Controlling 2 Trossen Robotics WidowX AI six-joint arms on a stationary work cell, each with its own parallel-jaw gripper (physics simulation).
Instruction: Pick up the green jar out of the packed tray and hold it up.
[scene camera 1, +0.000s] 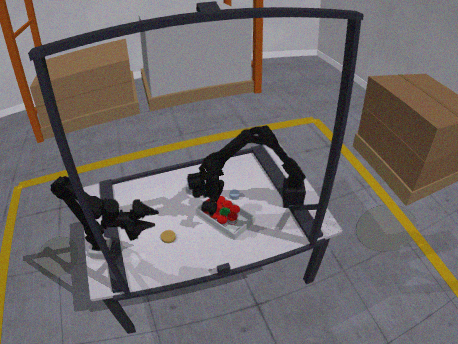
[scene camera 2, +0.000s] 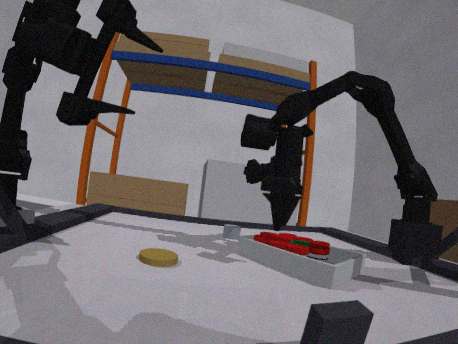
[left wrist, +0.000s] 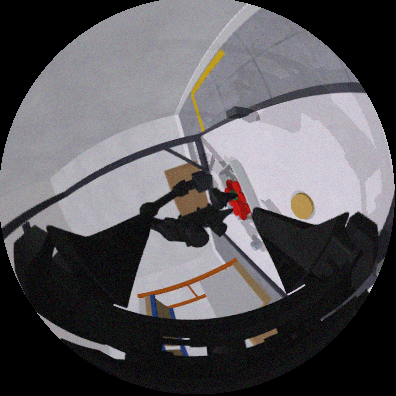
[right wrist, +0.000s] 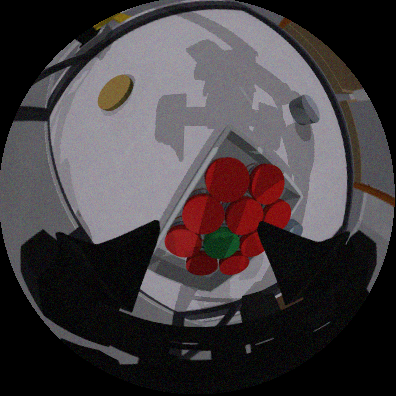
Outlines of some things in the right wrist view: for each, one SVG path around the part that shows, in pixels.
My right gripper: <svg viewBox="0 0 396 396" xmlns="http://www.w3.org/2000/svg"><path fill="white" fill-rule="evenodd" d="M20 246L20 272L32 298L45 317L79 337L104 346L111 345L137 356L138 361L132 364L119 364L117 359L98 349L60 338L63 343L89 363L122 380L150 389L184 394L220 393L250 387L280 376L311 358L336 337L358 311L369 293L366 288L376 265L376 243L359 229L349 238L350 231L344 231L328 239L314 241L265 221L259 221L257 233L284 304L287 305L300 297L303 299L277 312L240 323L180 326L142 319L119 310L133 310L158 239L158 220L152 220L96 244L59 231L55 232L55 239L41 229ZM168 350L210 350L211 359L179 359L177 355L168 354ZM273 336L274 341L262 345L259 350L246 353L246 344Z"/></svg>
A green jar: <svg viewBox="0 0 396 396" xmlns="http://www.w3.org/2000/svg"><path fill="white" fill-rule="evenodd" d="M225 219L223 219L222 224L215 231L203 234L204 251L212 258L228 257L239 246L237 234L229 230Z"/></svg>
A yellow disc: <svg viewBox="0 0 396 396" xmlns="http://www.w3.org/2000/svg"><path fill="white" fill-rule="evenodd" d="M126 74L116 75L104 84L97 98L97 104L101 109L113 110L127 99L133 88L133 82Z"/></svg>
A grey cylinder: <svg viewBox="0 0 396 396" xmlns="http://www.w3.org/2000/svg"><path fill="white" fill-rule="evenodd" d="M289 101L289 111L298 124L304 125L318 122L319 111L309 95L302 94Z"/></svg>
